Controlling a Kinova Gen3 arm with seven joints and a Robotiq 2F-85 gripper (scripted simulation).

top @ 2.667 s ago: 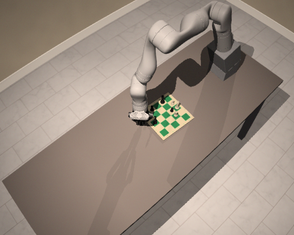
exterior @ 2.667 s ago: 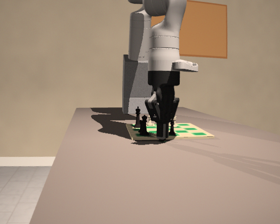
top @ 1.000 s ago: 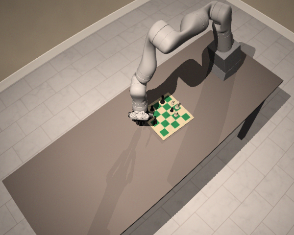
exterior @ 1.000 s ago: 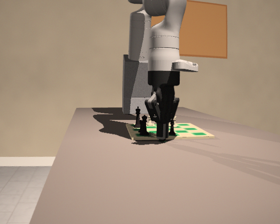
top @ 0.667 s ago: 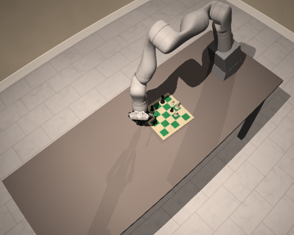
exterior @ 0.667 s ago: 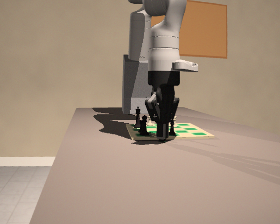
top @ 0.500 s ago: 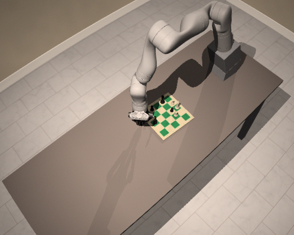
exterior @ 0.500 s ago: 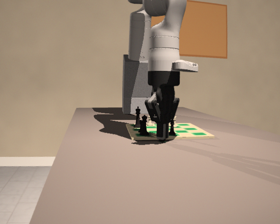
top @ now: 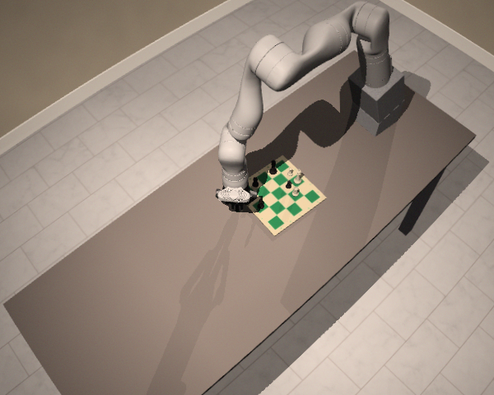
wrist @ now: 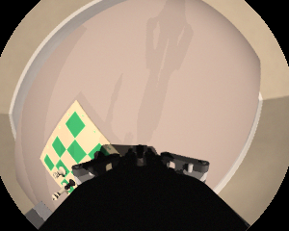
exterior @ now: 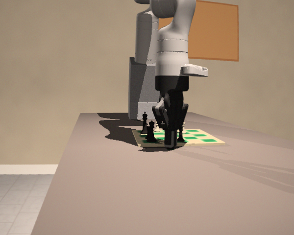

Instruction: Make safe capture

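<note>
The white rook lies 180 mm behind my hand and 70 mm to the left of it. Round my hand: black queen: 60 mm behind, 40 mm to the right, 10 mm above; then black king: 180 mm behind, 40 mm to the right, 10 mm above; then board: 140 mm behind, 30 mm to the left, 20 mm below.
</note>
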